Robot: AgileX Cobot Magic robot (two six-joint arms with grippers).
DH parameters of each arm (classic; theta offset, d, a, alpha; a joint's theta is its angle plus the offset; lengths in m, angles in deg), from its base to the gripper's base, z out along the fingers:
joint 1: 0 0.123 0 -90
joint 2: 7.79 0 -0.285 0
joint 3: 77.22 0 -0.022 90
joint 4: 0 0.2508 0 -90
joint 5: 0 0 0.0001 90
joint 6: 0 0.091 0 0
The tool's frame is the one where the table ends.
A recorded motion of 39 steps. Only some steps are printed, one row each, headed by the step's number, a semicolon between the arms.
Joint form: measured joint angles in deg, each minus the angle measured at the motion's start. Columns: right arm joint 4, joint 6, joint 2, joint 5, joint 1, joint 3; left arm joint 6, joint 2, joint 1, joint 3, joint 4, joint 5.
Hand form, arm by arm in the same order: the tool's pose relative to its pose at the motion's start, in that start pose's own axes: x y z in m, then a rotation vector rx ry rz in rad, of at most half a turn. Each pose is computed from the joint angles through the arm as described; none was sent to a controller.
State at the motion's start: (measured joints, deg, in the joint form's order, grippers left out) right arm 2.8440 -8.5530 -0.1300 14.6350 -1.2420 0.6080; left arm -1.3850 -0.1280 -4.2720 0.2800 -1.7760 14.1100
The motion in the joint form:
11: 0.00 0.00 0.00 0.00 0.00 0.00; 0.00 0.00 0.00 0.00 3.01 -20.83
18: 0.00 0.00 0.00 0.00 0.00 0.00; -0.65 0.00 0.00 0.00 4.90 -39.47
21: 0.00 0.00 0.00 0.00 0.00 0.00; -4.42 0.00 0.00 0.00 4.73 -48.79
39: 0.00 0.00 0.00 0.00 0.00 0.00; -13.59 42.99 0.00 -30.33 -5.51 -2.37
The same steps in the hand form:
11: 0.0000 0.0000 0.0000 0.0000 0.0000 0.0000; -0.0323 -0.0013 -0.0059 0.0054 -0.3634 0.0527
18: 0.0000 0.0000 0.0000 0.0000 0.0000 0.0000; -0.0576 -0.0047 -0.0207 0.0291 -0.6878 0.0759
21: 0.0000 0.0000 0.0000 0.0000 0.0000 0.0000; -0.0682 -0.0059 -0.0309 0.0685 -0.8482 0.0113
39: 0.0000 0.0000 0.0000 0.0000 0.0000 0.0000; -0.1259 -0.0079 0.0819 -0.0212 0.1786 -0.3337

